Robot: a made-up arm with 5 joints.
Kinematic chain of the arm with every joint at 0, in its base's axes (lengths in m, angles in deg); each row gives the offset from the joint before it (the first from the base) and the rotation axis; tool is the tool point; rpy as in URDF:
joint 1: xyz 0 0 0.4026 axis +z
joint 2: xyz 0 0 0 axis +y
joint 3: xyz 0.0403 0 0.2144 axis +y
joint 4: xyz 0.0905 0 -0.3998 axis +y
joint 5: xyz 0.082 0 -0.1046 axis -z
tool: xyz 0 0 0 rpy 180 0 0
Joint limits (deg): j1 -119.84..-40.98 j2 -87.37..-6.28 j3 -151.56..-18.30 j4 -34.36..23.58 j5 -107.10..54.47
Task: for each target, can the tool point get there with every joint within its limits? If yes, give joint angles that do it. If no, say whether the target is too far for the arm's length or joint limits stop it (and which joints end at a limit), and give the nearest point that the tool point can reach.
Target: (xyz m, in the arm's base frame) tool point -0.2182 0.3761 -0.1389
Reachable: no: joint limits stop it (at a limit: joint 2, joint 3, joint 4) | nearest point -0.3519 0.6065 0.4936 | short by 0.686 m
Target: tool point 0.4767 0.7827 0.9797
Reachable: no: too far | nearest point 0.3201 0.5581 0.8079 | short by 0.323 m
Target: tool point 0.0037 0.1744 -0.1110
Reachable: no: joint limits stop it (at a limit: joint 1, joint 2, joint 3, joint 4) | nearest point 0.2635 -0.2289 0.1910 | short by 0.567 m
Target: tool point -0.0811 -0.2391 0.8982
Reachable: yes | joints -108.73 -51.49 -55.54 -17.62 -77.37
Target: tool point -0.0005 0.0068 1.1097
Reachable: yes | joints -85.41 -25.80 -123.16 -29.08 13.79
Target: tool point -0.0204 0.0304 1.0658
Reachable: yes | joints -56.10 -54.16 -90.70 -15.68 9.20
